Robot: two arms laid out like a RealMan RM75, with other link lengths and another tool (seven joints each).
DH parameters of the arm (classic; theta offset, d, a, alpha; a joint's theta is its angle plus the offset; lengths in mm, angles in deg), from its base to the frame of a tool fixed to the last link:
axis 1: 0 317.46 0 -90
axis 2: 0 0 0 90
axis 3: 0 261.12 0 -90
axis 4: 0 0 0 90
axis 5: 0 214.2 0 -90
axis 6: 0 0 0 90
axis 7: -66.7 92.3 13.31 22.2
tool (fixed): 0 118.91 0 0
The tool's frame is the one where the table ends.
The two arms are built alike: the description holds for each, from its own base.
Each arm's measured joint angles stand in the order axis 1, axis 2, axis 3, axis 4, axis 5, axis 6, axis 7.
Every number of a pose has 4 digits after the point. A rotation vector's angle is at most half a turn.
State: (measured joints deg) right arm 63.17 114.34 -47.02 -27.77 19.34 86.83 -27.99; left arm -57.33 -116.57 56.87 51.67 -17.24 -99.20 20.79
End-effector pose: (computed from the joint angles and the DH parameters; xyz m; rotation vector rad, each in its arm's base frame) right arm 0.2229 0.4571 0.0094 -2.7655 -0.0908 -0.5459; left arm -0.2359 0.3890 0.0728 -0.8921 -2.2088 0.7199
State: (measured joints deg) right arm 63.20 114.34 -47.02 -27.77 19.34 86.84 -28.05; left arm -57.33 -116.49 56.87 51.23 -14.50 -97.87 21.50
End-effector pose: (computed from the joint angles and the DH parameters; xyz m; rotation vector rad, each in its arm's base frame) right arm 0.2226 0.4572 0.0094 -2.7658 -0.0929 -0.5455; left arm -0.2442 0.3936 0.0788 -0.8717 -2.1634 0.7095
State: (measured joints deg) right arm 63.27 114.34 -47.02 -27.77 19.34 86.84 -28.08; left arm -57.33 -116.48 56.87 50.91 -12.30 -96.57 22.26
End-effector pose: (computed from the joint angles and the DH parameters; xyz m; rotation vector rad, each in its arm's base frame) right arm 0.2221 0.4575 0.0094 -2.7657 -0.0953 -0.5451; left arm -0.2506 0.3980 0.0836 -0.8616 -2.1237 0.6980
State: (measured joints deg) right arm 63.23 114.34 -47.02 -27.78 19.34 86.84 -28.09; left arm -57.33 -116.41 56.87 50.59 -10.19 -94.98 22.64
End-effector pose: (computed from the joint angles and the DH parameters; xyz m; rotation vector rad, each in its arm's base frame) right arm 0.2224 0.4574 0.0094 -2.7657 -0.0947 -0.5452; left arm -0.2565 0.4033 0.0888 -0.8464 -2.0872 0.6785
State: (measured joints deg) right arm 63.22 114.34 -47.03 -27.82 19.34 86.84 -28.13; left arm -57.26 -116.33 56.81 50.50 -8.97 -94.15 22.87
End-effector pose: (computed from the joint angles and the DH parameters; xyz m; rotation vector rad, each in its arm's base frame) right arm 0.2223 0.4575 0.0095 -2.7653 -0.0960 -0.5451; left arm -0.2602 0.4062 0.0925 -0.8365 -2.0669 0.6672
